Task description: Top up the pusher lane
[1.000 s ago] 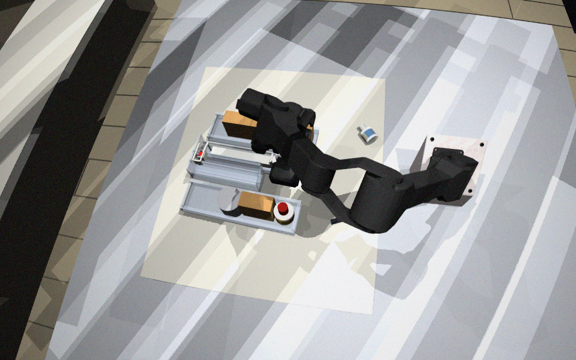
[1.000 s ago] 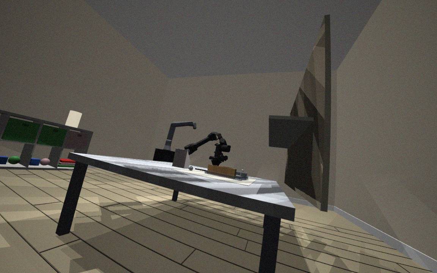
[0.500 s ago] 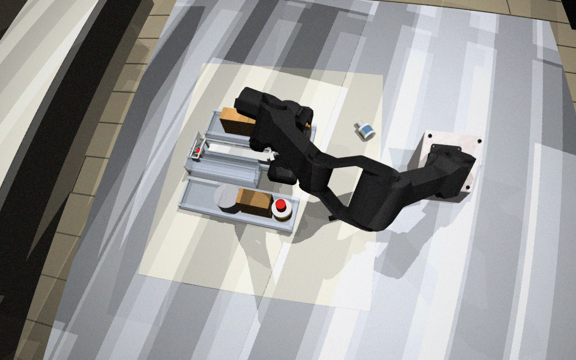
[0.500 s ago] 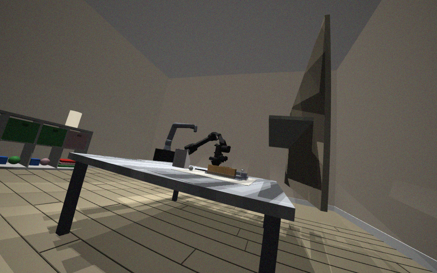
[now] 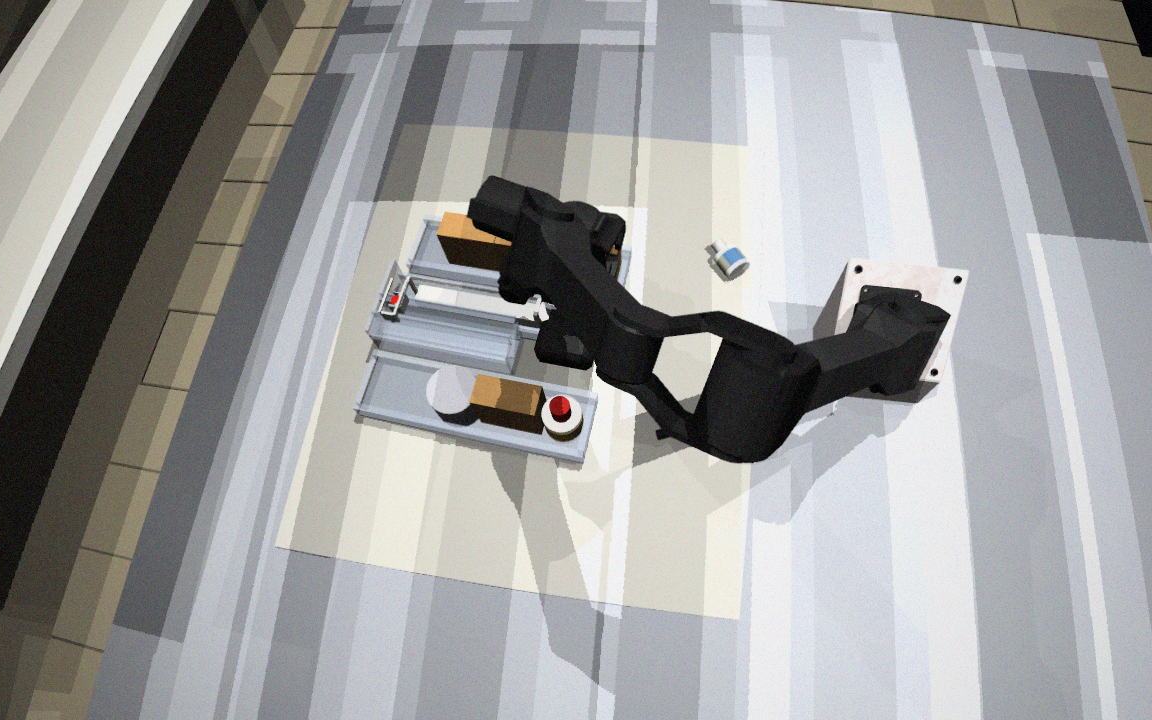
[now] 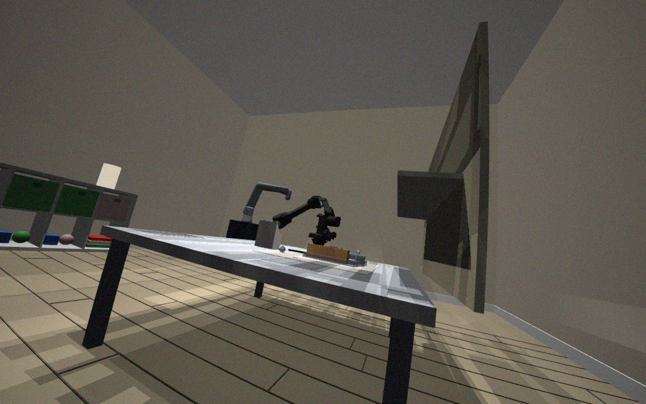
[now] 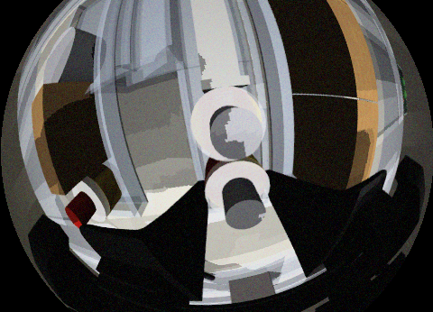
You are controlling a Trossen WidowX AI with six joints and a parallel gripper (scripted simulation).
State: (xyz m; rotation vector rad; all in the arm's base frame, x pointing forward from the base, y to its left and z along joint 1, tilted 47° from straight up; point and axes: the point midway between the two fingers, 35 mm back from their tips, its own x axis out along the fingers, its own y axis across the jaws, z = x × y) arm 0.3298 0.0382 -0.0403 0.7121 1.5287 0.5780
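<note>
Now: gripper tip 14 cm short of the sprung lane, 1 cm to the right of it and 1 cm above it. Also, from my gripper tip: red mark 23 cm ahead, 4 cm above, 2 cm to the left; then dark rod 16 cm behind, 10 cm to the left, 2 cm below.
</note>
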